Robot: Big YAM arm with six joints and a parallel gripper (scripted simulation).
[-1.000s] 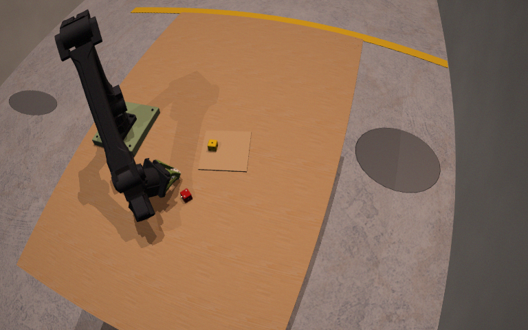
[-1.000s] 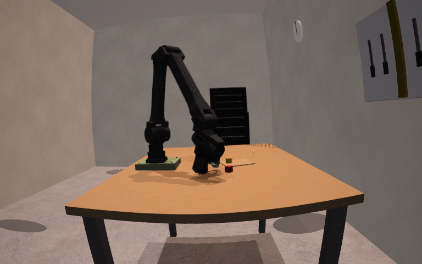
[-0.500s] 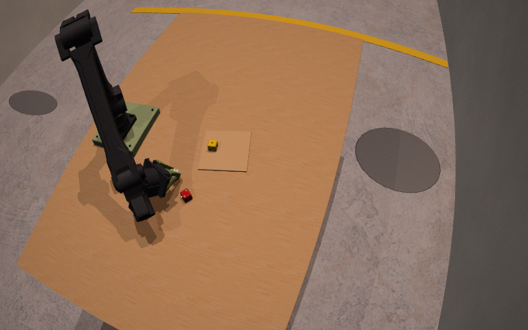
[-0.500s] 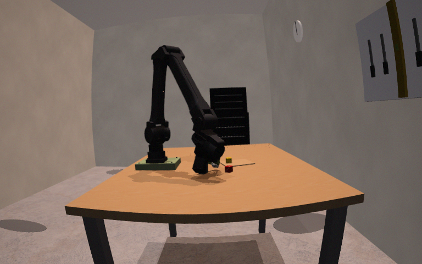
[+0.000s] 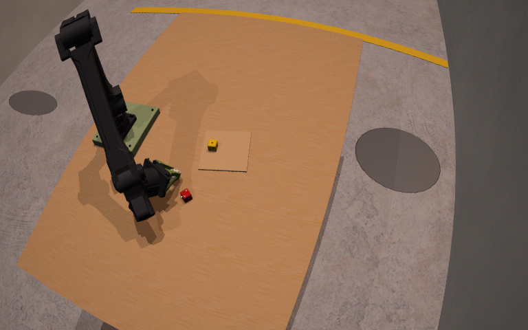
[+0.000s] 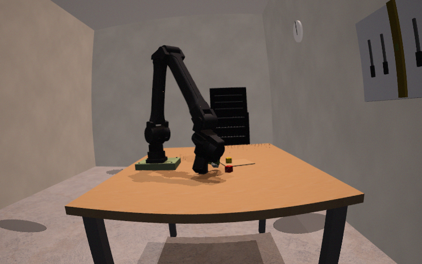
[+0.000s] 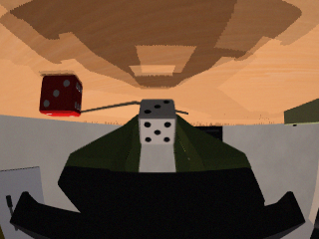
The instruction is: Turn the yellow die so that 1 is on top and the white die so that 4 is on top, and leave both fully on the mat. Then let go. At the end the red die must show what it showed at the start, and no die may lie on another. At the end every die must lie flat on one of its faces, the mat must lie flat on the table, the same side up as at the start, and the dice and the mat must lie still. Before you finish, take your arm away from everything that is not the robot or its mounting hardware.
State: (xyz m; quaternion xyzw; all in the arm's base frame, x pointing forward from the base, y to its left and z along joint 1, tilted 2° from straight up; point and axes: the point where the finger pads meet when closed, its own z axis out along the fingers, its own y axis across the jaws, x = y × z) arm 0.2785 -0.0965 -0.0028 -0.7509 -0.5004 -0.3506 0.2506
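My hand is right at the white die. The rest, counted from my hand: yellow die: 130 mm to the left, 60 mm ahead, 20 mm below; then tan mat: 130 mm to the left, 100 mm ahead, 30 mm below; then red die: 50 mm to the right, 50 mm ahead, 20 mm below.
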